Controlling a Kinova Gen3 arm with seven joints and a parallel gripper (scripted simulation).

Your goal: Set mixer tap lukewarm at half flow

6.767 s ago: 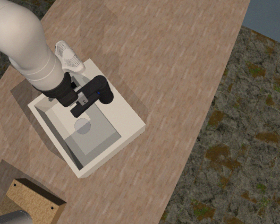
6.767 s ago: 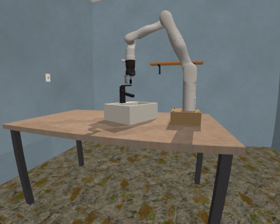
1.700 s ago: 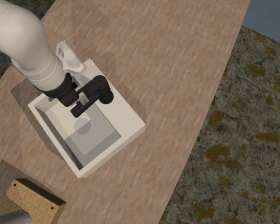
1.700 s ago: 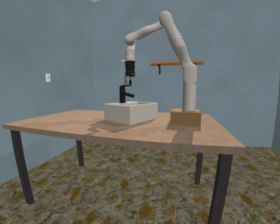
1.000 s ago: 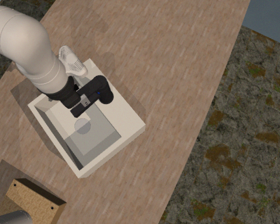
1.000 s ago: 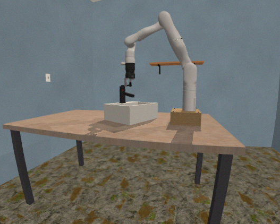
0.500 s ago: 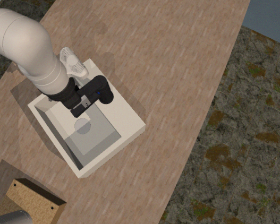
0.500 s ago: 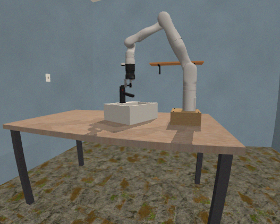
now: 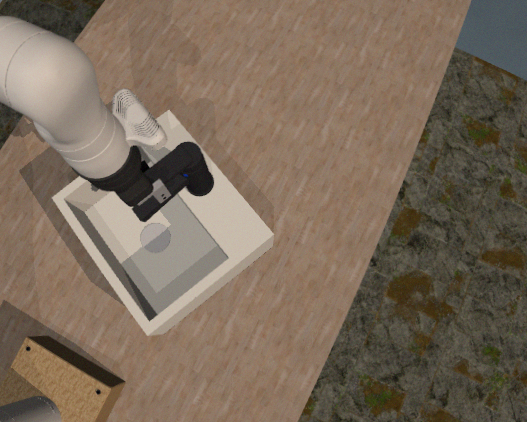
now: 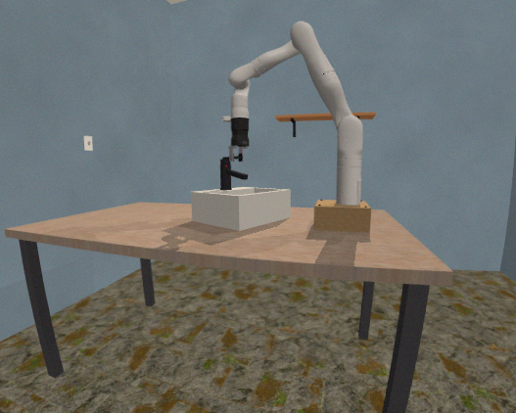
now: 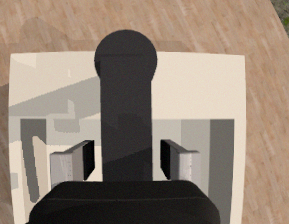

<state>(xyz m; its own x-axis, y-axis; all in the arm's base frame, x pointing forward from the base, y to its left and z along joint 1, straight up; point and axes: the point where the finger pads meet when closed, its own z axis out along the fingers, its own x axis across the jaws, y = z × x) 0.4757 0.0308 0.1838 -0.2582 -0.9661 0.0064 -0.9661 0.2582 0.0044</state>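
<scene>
The lever lies 20 mm ahead of my hand and 10 mm to the right of it. Round my hand: white sink basin: 50 mm behind, 10 mm to the left, 230 mm below; black mixer tap: 40 mm ahead, 10 mm to the right, 50 mm below.
</scene>
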